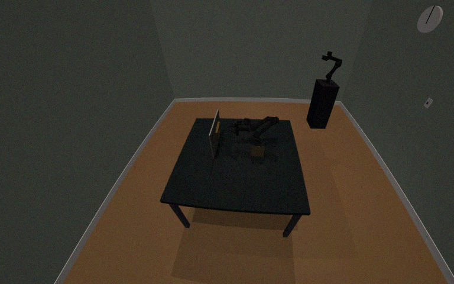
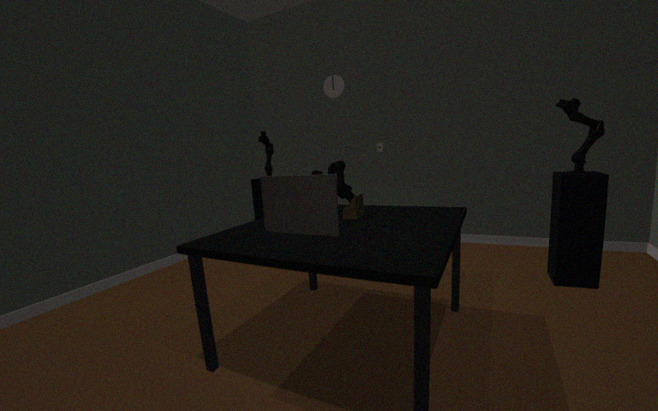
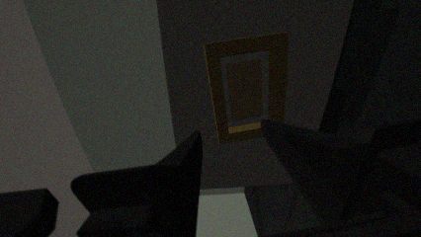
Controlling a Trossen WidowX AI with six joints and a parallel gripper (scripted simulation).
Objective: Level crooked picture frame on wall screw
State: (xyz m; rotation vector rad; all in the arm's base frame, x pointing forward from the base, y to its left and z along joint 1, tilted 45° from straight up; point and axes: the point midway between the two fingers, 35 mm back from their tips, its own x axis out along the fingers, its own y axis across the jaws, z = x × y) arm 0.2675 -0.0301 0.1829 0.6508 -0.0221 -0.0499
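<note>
Now: the picture frame 13 cm ahead of my gripper tip, 1 cm to the right of it and 5 cm below it. Round my gripper tip: wall panel 14 cm ahead, 7 cm below.
</note>
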